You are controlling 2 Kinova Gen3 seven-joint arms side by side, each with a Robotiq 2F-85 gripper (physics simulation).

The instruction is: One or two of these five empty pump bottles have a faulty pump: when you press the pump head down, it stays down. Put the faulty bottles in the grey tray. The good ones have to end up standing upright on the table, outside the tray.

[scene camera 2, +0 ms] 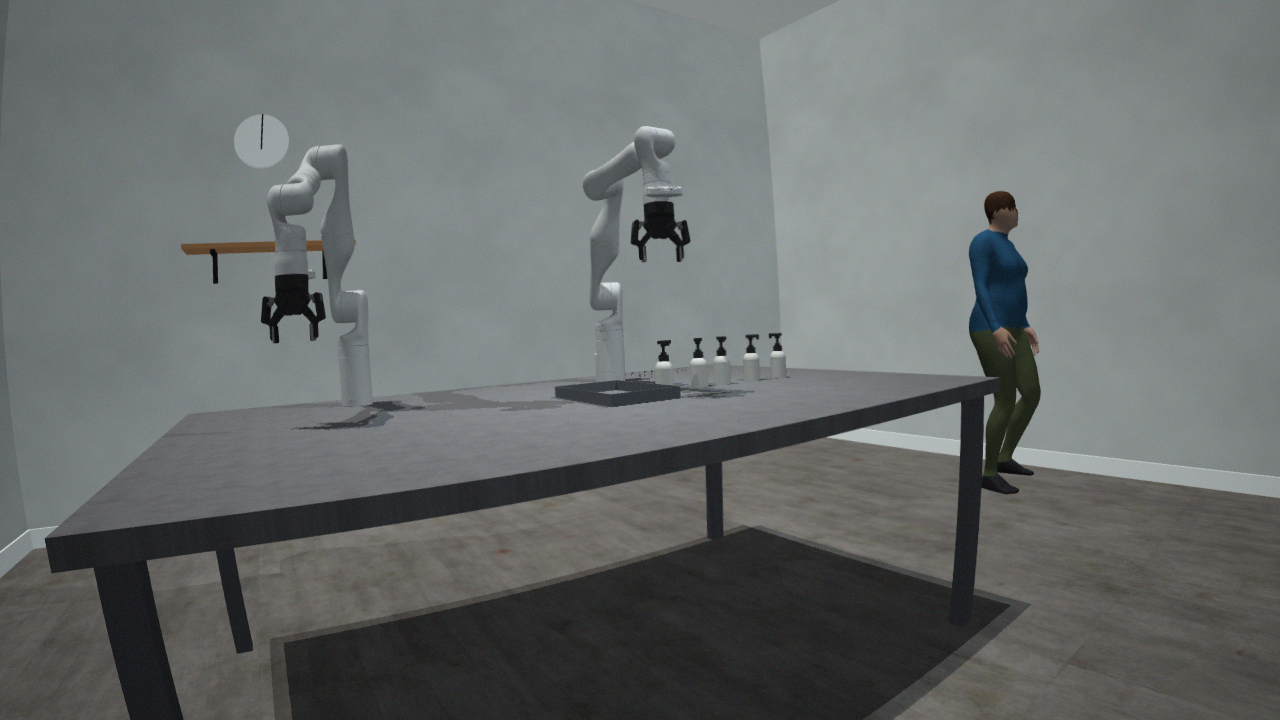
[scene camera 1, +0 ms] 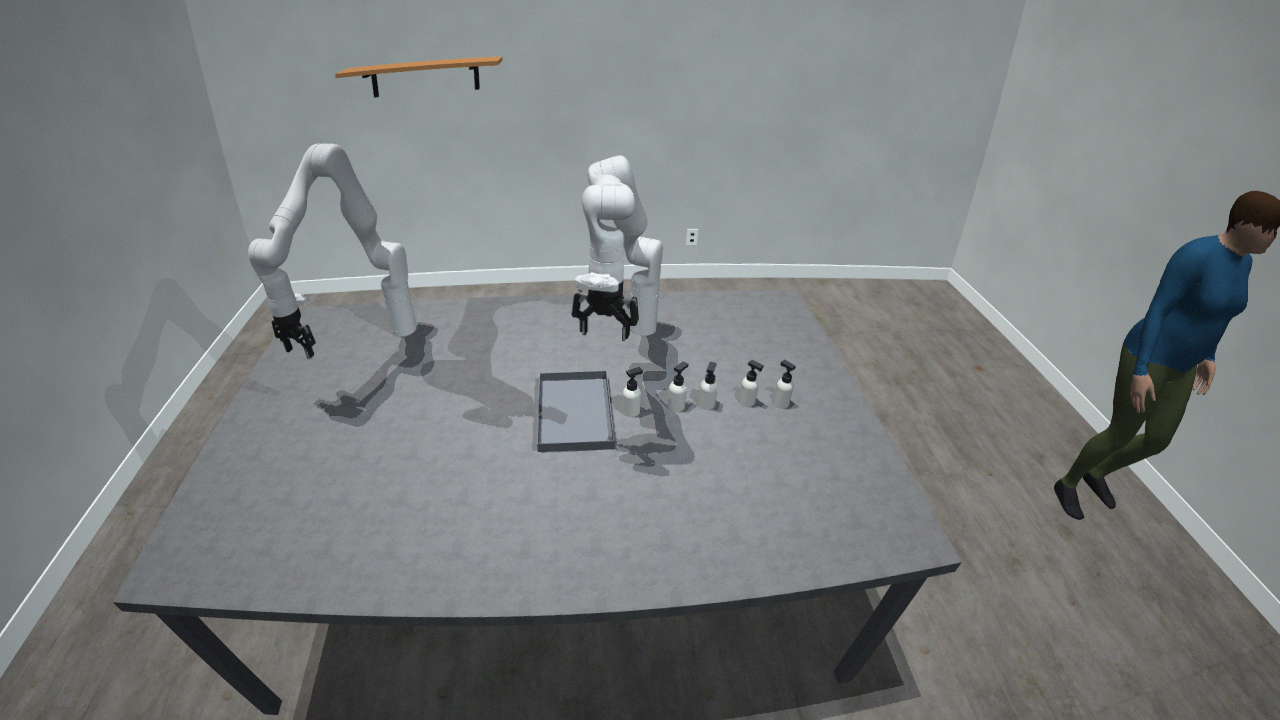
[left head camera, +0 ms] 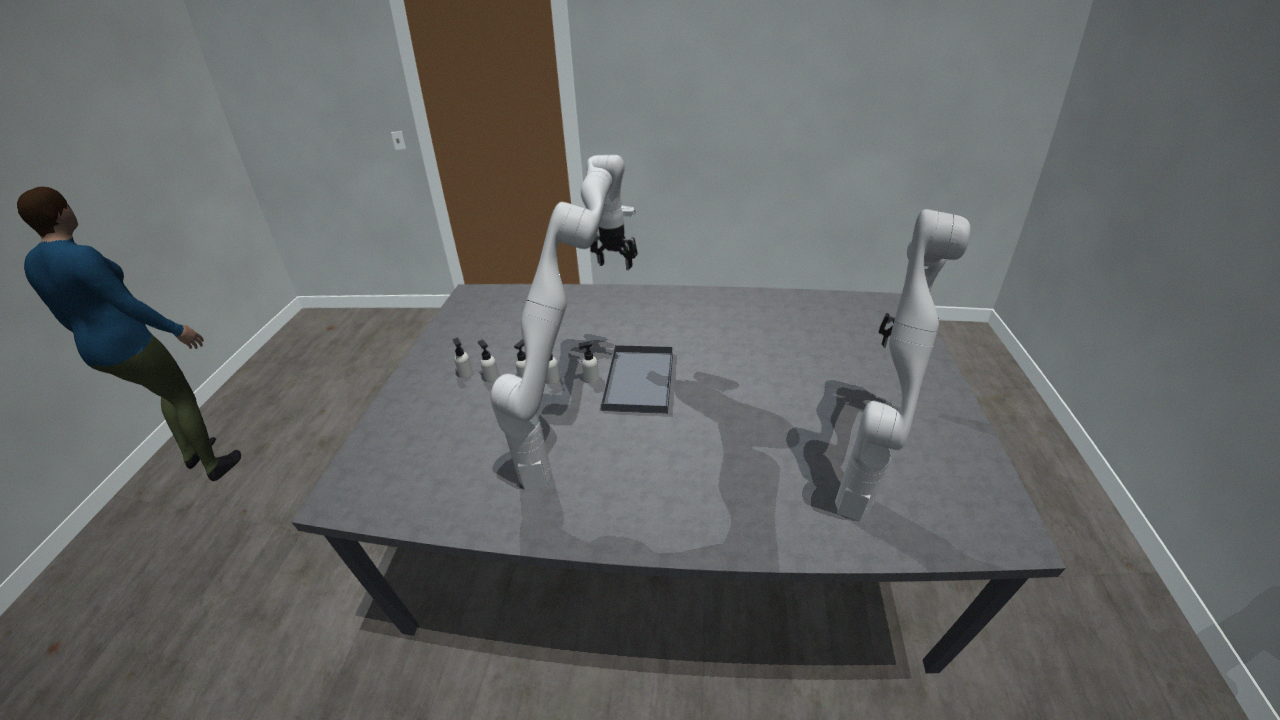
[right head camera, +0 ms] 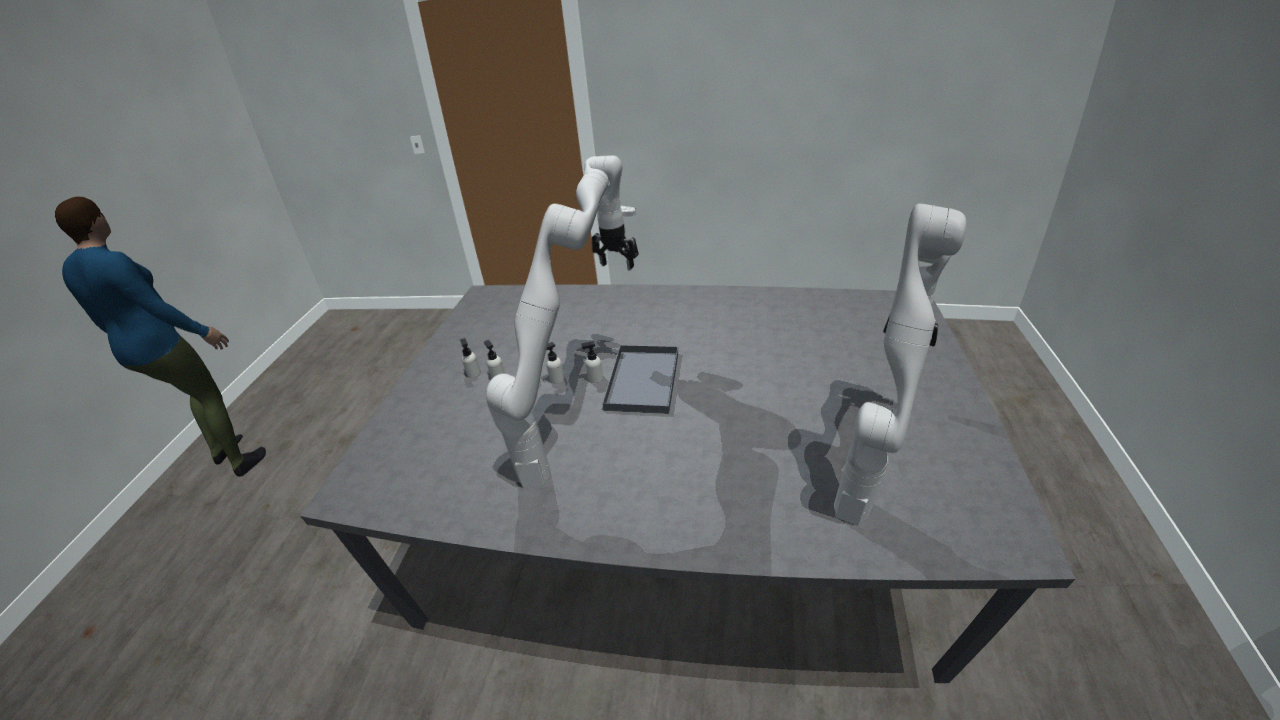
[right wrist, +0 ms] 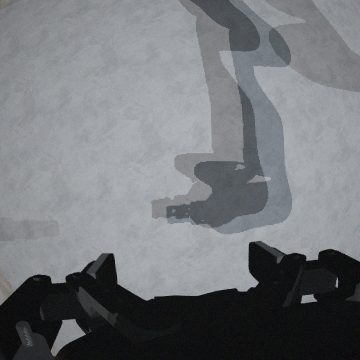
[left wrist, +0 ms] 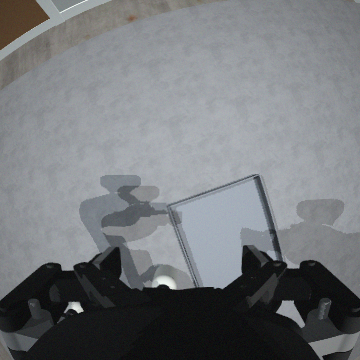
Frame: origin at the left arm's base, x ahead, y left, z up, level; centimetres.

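Where they show: left gripper, fingertip midpoint: (scene camera 2: pixel 661 261) (scene camera 1: pixel 604 336) (left head camera: pixel 615 266) (right head camera: pixel 617 267) (left wrist: pixel 180 260); right gripper, fingertip midpoint: (scene camera 2: pixel 294 342) (scene camera 1: pixel 300 354) (right wrist: pixel 182 263); left arm's base at its link origin: (scene camera 1: pixel 642 328) (left head camera: pixel 535 475) (right head camera: pixel 534 474); right arm's base at its link origin: (scene camera 2: pixel 357 404) (scene camera 1: pixel 404 329) (left head camera: pixel 852 504) (right head camera: pixel 852 508).
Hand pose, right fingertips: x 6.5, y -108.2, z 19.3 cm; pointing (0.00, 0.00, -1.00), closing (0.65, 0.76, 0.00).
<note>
Each offset is from my right fingertips to the top centre of the thing. "pt": to the spot under its first point.
Five white pump bottles with black pump heads {dz -5.3, dx +31.9, dy +88.8 cm} (scene camera 1: pixel 631 400) {dz -5.3, dx +34.3, dy +101.6 cm} (scene camera 1: pixel 677 394) {dz -5.3, dx +36.5, dy +110.2 cm} (scene camera 1: pixel 708 392) {dz -5.3, dx +39.7, dy +122.1 cm} (scene camera 1: pixel 750 390) {dz -5.3, dx +44.0, dy +131.5 cm} (scene camera 1: pixel 784 391) stand upright in a row on the table, right of the grey tray {dz -16.3, dx +27.3, dy +73.6 cm} (scene camera 1: pixel 575 446) (left head camera: pixel 637 409) (right head camera: pixel 636 409) (left wrist: pixel 215 190) in scene camera 1. Their pump heads look raised. The tray is empty. My left gripper (left head camera: pixel 615 262) (right head camera: pixel 616 263) (scene camera 1: pixel 605 333) (scene camera 2: pixel 661 257) (left wrist: pixel 180 260) is open and empty, high above the table. The nearest bottle {pt dz -11.2, dx +33.1, dy +87.4 cm} (left wrist: pixel 164 281) is partly hidden by it in the left wrist view. My right gripper (scene camera 1: pixel 301 351) (scene camera 2: pixel 294 339) (right wrist: pixel 182 263) is open and empty, away from the bottles.
My left arm (right head camera: pixel 537 313) hides one bottle in the right head camera. A person in a blue top (scene camera 1: pixel 1194 295) (scene camera 2: pixel 1000 268) stands beyond the table's bottle-side edge. A wall shelf (scene camera 1: pixel 418 67) shows behind the arms in scene camera 1.
</note>
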